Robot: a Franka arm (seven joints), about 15 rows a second.
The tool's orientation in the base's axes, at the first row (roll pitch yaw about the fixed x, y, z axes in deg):
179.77 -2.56 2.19
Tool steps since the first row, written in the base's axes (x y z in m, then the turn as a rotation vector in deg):
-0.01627 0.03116 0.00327 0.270 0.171 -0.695
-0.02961 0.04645 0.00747 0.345 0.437 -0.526
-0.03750 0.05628 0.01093 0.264 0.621 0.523
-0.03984 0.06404 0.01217 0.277 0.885 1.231
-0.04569 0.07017 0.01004 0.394 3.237 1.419
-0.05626 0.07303 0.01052 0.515 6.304 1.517
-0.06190 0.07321 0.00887 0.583 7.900 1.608
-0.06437 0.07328 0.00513 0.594 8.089 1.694
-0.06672 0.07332 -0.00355 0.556 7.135 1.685
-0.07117 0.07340 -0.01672 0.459 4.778 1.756
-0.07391 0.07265 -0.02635 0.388 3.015 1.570
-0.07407 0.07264 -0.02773 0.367 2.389 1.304
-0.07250 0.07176 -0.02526 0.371 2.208 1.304
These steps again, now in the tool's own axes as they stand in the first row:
-0.01491 -0.03174 -0.00407 0.245 -0.163 0.706
-0.02745 -0.04751 -0.00890 0.338 -0.426 0.540
-0.03480 -0.05762 -0.01273 0.311 -0.608 -0.512
-0.03678 -0.06546 -0.01409 0.365 -0.869 -1.219
-0.04248 -0.07182 -0.01224 0.580 -3.214 -1.407
-0.05290 -0.07507 -0.01320 0.823 -6.274 -1.507
-0.05860 -0.07548 -0.01180 0.955 -7.866 -1.598
-0.06123 -0.07565 -0.00818 0.977 -8.054 -1.684
-0.06396 -0.07582 0.00039 0.903 -7.102 -1.675
-0.06899 -0.07612 0.01335 0.719 -4.750 -1.745
-0.07219 -0.07551 0.02285 0.573 -2.992 -1.558
-0.07241 -0.07552 0.02422 0.516 -2.368 -1.292
-0.07076 -0.07457 0.02182 0.513 -2.187 -1.291

